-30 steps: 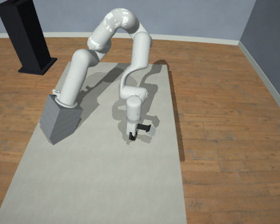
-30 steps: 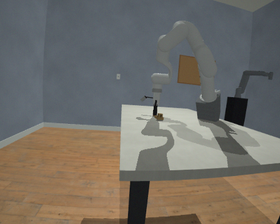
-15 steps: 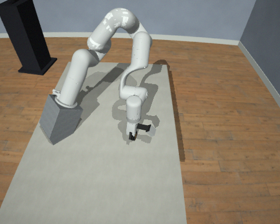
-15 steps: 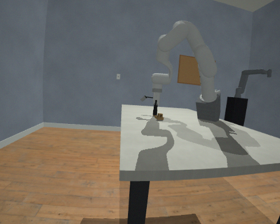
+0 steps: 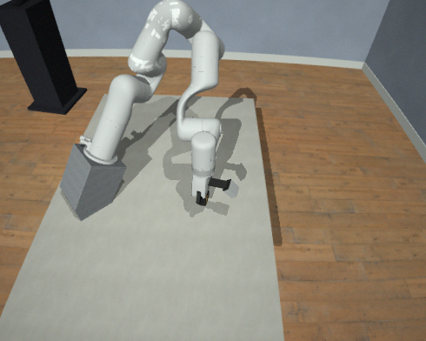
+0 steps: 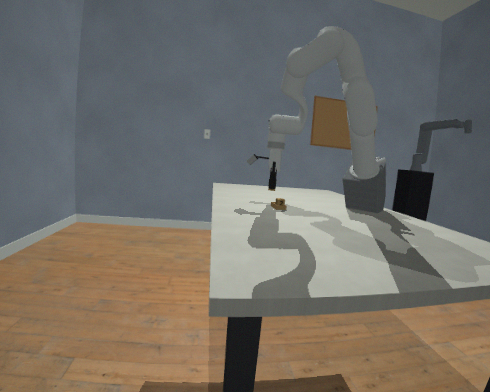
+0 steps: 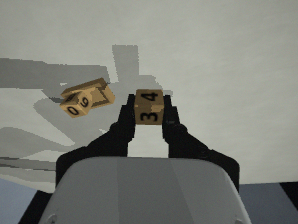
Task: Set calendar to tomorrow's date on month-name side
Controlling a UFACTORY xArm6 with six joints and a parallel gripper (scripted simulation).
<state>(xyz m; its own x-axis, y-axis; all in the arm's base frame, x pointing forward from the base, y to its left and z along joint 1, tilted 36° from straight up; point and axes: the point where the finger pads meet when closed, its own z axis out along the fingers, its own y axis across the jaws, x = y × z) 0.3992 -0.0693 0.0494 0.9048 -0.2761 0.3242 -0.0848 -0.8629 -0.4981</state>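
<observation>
Right now my hand is 3 cm past the wooden calendar tray, 11 cm to the right of it and 8 cm above it. Also, from my hand: wooden digit cube 1 cm below.
</observation>
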